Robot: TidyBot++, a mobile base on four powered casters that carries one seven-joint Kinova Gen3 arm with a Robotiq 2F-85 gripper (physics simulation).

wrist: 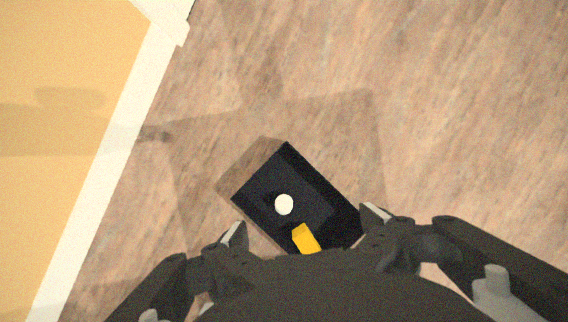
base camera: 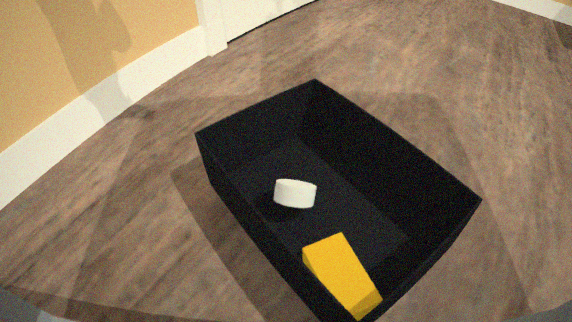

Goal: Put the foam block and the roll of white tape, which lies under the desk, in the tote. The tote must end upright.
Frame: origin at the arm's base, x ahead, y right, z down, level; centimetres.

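Seen in the pictures: gripper, fingertip midpoint: [wrist: 303,224].
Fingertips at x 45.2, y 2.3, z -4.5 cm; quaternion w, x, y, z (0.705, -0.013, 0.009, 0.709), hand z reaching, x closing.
Note:
A point is followed by its place in that frame.
The black tote [base camera: 385,155] {x 40.4, y 11.5, z 34.1 cm} [wrist: 334,192] {x 35.9, y 14.3, z 39.3 cm} stands upright on the floor. The yellow foam block [base camera: 340,272] {x 23.7, y 3.8, z 33.4 cm} [wrist: 306,240] {x 25.9, y 3.7, z 33.3 cm} is inside it at the near end, and looks tilted in the base camera view. The roll of white tape [base camera: 295,194] {x 34.2, y -0.6, z 33.8 cm} [wrist: 284,204] {x 36.2, y -0.5, z 34.3 cm} shows within the tote's walls, beyond the block, with a dark shadow beside it; I cannot tell whether it touches the tote's bottom. My gripper [wrist: 303,224] {x 45.2, y 2.3, z -4.5 cm} is wide open and empty, high above the tote. The gripper does not show in the base camera view.
A yellow wall [base camera: 45,65] {x 54.0, y -46.3, z 21.3 cm} [wrist: 60,125] {x 62.6, y -40.3, z 20.6 cm} with a white baseboard [base camera: 150,67] {x 70.7, y -33.0, z 33.9 cm} [wrist: 107,155] {x 56.7, y -42.7, z 32.4 cm} runs along the left. A white door frame [base camera: 212,27] {x 85.3, y -20.7, z 31.8 cm} stands at the back left. Wood floor [base camera: 500,100] {x 63.3, y 48.0, z 39.7 cm} [wrist: 450,100] {x 56.7, y 51.1, z 39.7 cm} surrounds the tote, with shadows across it.

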